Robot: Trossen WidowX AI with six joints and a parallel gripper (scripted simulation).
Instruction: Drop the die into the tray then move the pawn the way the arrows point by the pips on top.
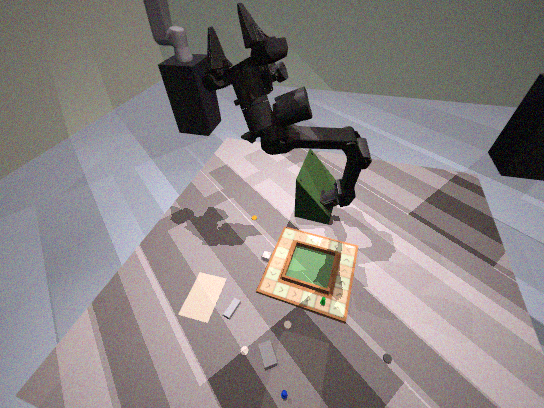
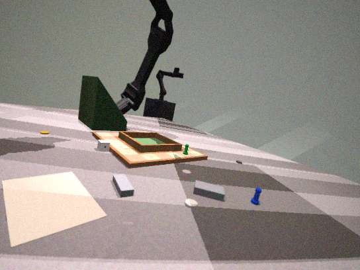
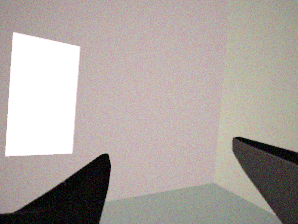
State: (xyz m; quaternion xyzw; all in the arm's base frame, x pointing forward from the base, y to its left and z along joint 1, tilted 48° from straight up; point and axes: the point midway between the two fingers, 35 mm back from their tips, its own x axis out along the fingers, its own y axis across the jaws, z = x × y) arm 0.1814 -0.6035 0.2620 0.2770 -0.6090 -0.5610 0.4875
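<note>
The white die is 700 mm below my gripper tip, 50 mm to the left of it and 30 mm ahead of it. From my gripper tip the other things lie so: dice tray: 700 mm below, 210 mm to the left, 40 mm ahead; green pawn: 680 mm below, 270 mm to the left, 150 mm ahead; yellow disc: 710 mm below, 140 mm behind, 50 mm to the right.
</note>
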